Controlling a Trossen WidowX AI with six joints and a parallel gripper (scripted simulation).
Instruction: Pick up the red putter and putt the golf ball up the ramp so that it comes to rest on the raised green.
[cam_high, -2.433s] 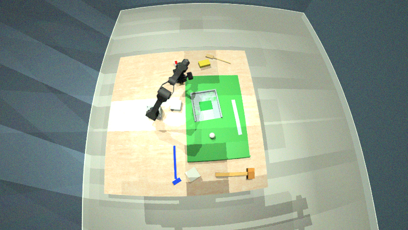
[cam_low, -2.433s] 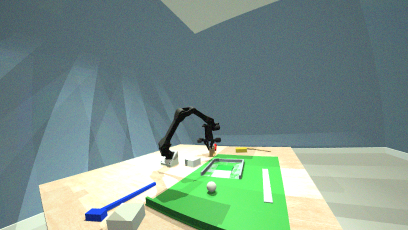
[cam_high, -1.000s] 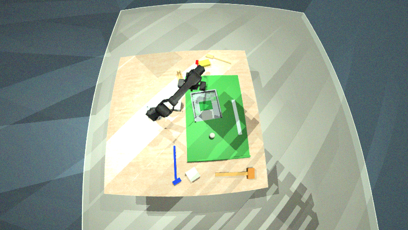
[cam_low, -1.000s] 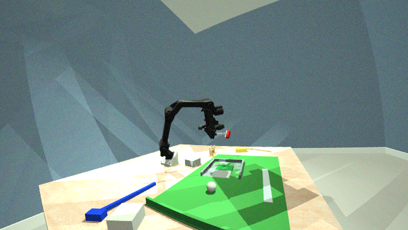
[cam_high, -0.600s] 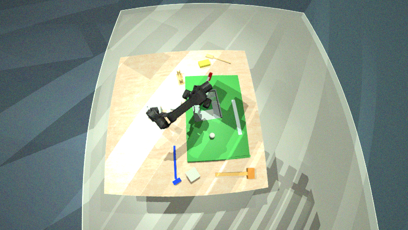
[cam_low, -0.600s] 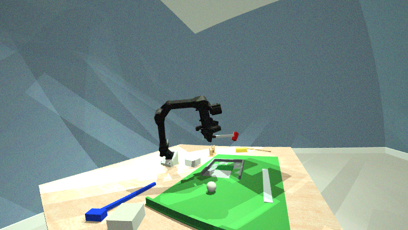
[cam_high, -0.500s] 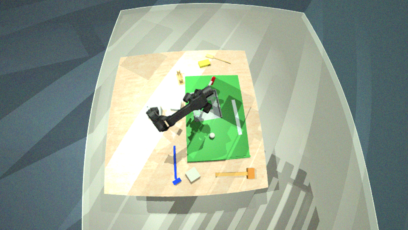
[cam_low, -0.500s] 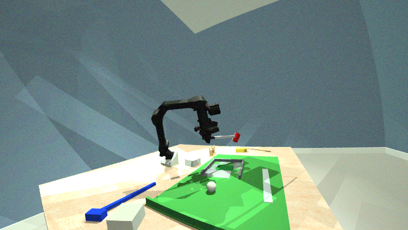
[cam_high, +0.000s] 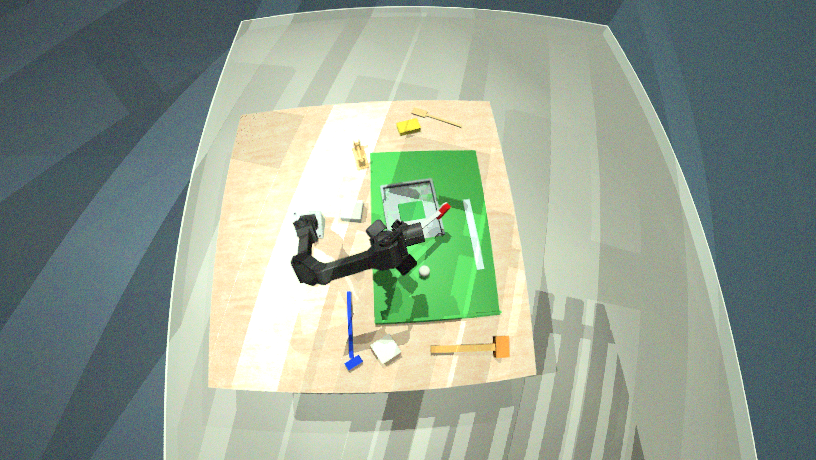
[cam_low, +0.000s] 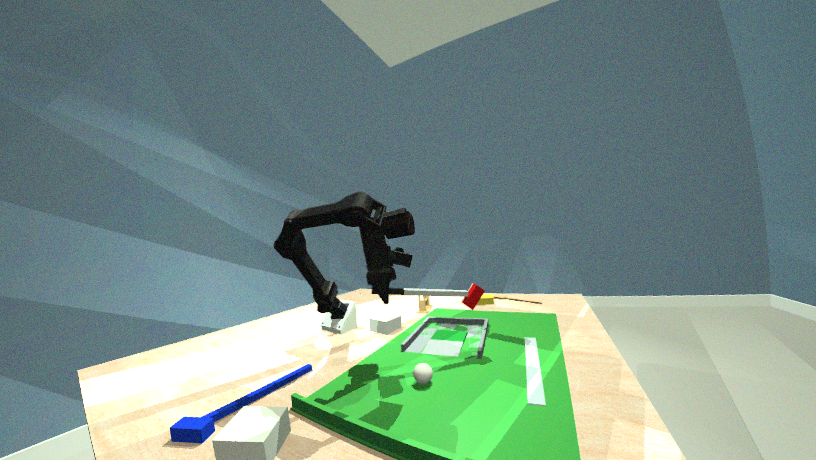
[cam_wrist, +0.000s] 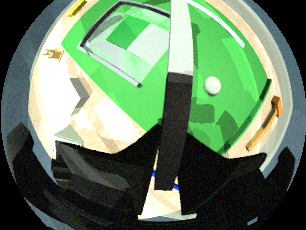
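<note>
Now: gripper tip 90 mm short of the red putter, 70 mm to the right of it and 10 mm below it. The rest, counted from my gripper tip: white strip (330 mm ahead, 90 mm to the left, 160 mm below); white golf ball (110 mm ahead, 50 mm to the right, 140 mm below); blue putter (180 mm behind, 260 mm to the right, 150 mm below).
</note>
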